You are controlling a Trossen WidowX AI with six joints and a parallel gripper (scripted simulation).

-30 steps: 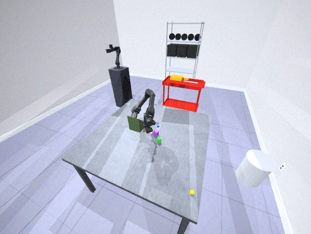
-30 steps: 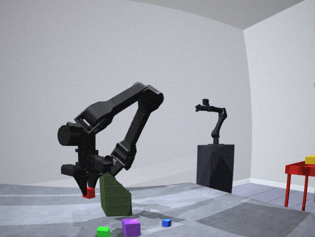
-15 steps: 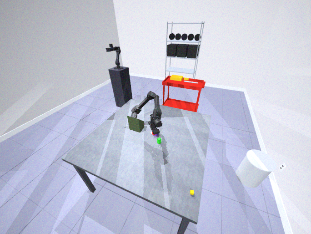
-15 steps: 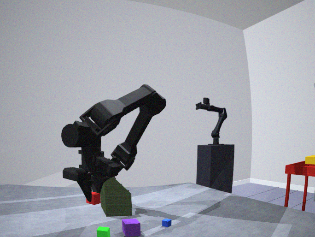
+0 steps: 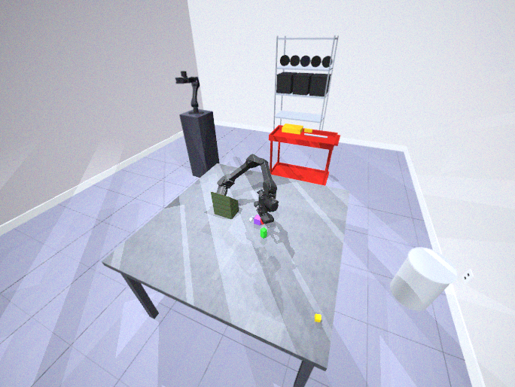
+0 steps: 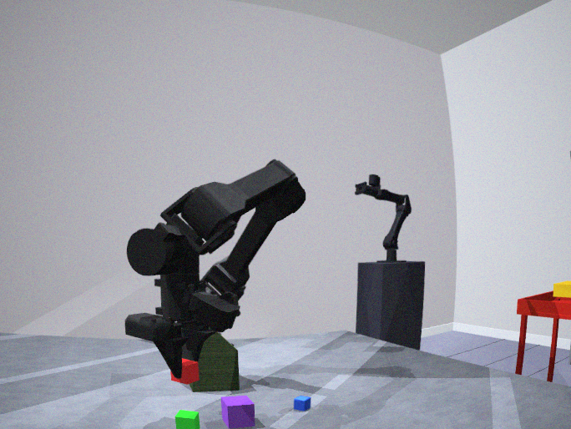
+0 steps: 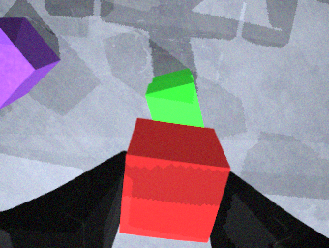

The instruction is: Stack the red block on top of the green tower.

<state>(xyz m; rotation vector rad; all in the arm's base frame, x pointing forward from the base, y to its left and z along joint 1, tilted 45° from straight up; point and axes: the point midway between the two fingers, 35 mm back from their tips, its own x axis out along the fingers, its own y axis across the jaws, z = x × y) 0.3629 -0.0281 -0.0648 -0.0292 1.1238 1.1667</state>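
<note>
My gripper tip is now 8 cm above the green block. From my gripper tip the other things lie so: purple cube 10 cm to the left, 10 cm below, 8 cm behind; then blue cube 23 cm to the left, 13 cm behind, 11 cm below; then red block 1 cm above.
</note>
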